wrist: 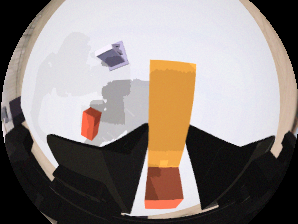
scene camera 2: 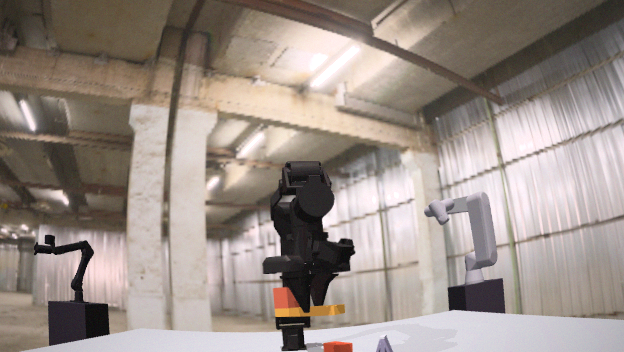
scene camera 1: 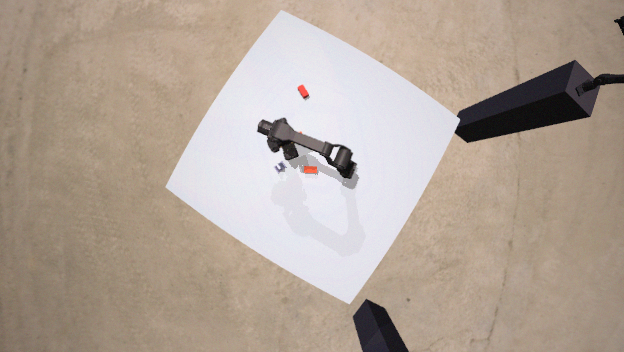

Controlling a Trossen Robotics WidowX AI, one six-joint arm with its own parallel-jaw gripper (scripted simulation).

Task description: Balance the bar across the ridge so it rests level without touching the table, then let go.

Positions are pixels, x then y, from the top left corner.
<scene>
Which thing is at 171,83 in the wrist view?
A yellow bar.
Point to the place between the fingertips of the gripper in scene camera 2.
At 312,311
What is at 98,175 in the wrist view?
The gripper.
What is the gripper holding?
A yellow bar.
</scene>
